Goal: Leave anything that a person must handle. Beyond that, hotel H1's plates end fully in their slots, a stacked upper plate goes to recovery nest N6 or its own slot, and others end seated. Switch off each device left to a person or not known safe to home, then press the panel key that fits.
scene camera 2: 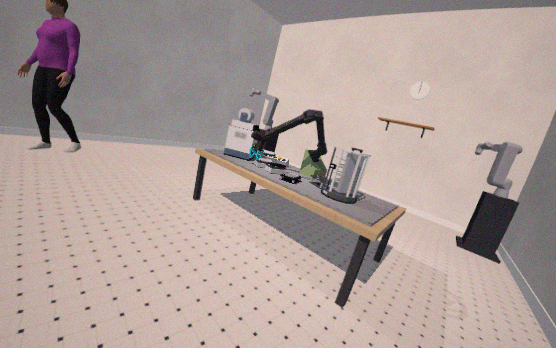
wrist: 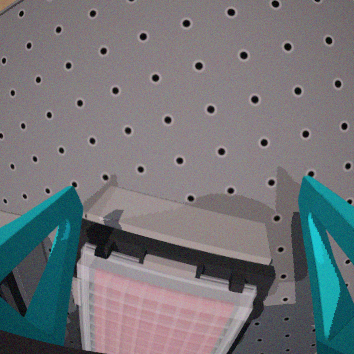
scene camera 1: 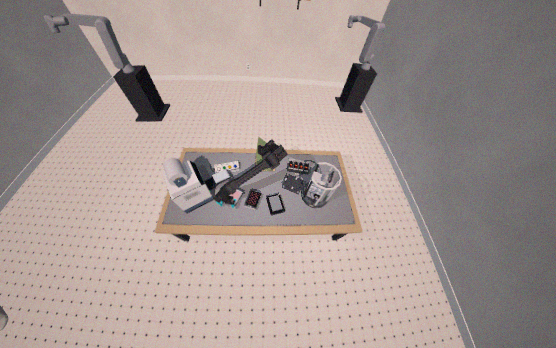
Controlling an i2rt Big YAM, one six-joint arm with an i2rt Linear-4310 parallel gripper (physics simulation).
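Places are measured from the arm's base along level axes (x ahead, y left, z up), in centimetres.
Pixels of known places: gripper, between the fingertips: (scene camera 2: 253, 158) (wrist: 185, 192) (scene camera 1: 227, 206); arm's base, origin of its link: (scene camera 2: 312, 156) (scene camera 1: 262, 152).
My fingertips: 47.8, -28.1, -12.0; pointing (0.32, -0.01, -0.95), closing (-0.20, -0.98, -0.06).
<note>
Ahead of a thing's pixels: the offset from my fingertips to its top centre, as dx, dy, dz. "spot": to the spot under its first point.
My gripper (scene camera 1: 227, 204) (scene camera 2: 256, 154) (wrist: 185, 192) is open and empty, above the left part of the table. In the wrist view its teal fingers stand wide apart, one on each side of a clear-edged plate with pink wells {-9.2, +4.8, +1.4} (wrist: 160, 310) (scene camera 1: 238, 195). The plate lies in a black-rimmed beige nest {spot: -2.9, +1.5, -2.7} (wrist: 180, 225); its near end is cut off, and whether it is fully seated cannot be told. A dark plate with red wells {-6.8, +20.8, +2.3} (scene camera 1: 253, 198) lies to its right. A round clear-walled hotel {-12.6, +75.1, +29.8} (scene camera 2: 352, 170) stands at the right. A white panel with coloured keys {-40.4, -5.3, +2.9} (scene camera 1: 227, 166) lies at the back left.
A white device {spot: -2.6, -23.8, +16.9} (scene camera 1: 191, 194) (scene camera 2: 239, 137) stands at the left end. A black frame {spot: +3.3, +41.5, -5.0} (scene camera 1: 278, 212) lies right of the dark plate. Orange-lit switches {spot: -40.8, +60.4, -0.2} (scene camera 1: 298, 166) and a black board {-22.5, +55.7, +2.1} (scene camera 1: 293, 183) are near the hotel. A green wedge (scene camera 2: 311, 167) stands by the arm's base. A person (scene camera 2: 57, 45) stands beyond the table.
</note>
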